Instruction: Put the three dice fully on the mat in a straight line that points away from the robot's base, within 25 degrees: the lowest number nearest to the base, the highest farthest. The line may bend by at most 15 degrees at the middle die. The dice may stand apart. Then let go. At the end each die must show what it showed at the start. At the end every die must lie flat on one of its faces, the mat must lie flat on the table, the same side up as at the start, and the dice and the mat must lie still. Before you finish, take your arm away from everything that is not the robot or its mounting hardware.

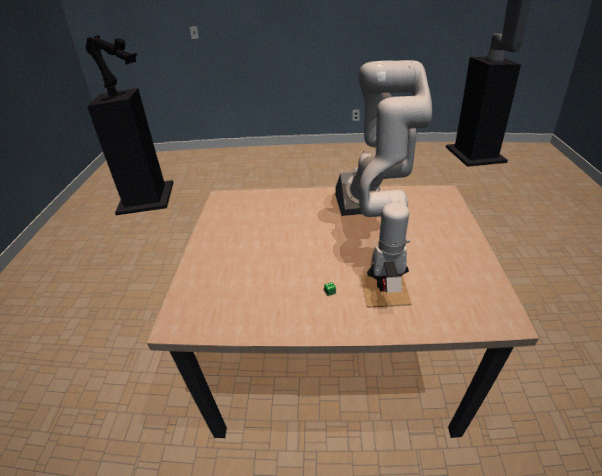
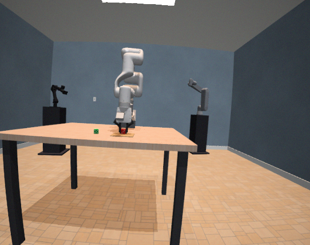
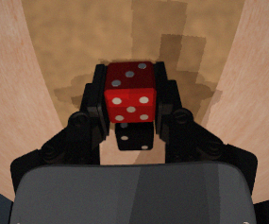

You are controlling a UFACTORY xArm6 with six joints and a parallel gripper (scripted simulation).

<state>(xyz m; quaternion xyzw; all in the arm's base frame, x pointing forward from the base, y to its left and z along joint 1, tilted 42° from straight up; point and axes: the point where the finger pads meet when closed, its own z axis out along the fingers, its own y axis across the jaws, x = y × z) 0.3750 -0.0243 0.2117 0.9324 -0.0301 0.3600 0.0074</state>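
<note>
The red die lies 1 cm below my hand. The rest, counted from my hand: black die: 5 cm behind, 1 cm below; green die: 3 cm behind, 18 cm to the right, 2 cm below; tan mat: 3 cm below.
</note>
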